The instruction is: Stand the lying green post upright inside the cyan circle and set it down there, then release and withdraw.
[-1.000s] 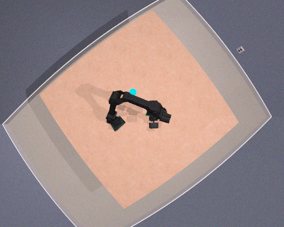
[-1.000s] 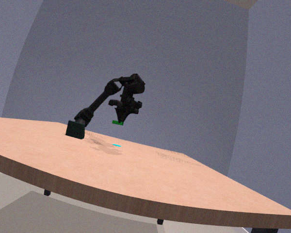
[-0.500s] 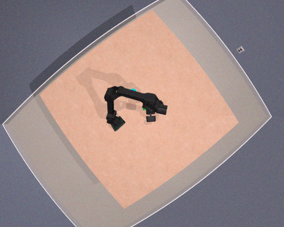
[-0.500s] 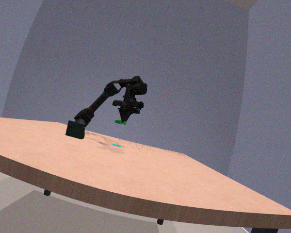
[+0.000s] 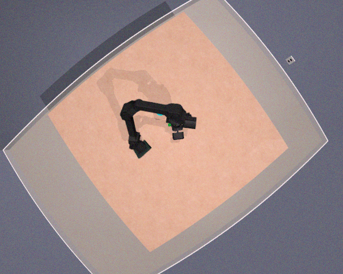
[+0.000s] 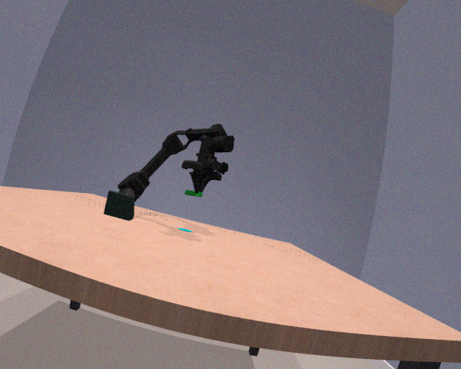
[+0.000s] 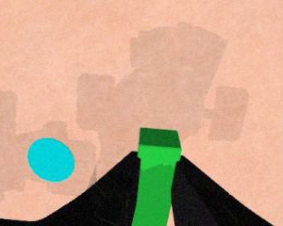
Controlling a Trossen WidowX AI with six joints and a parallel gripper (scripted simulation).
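Right now my gripper tip is 150 mm above the cyan circle, 140 mm to the right of it and 30 mm past it. Round my gripper tip: green post: 20 mm behind, 10 mm to the left.
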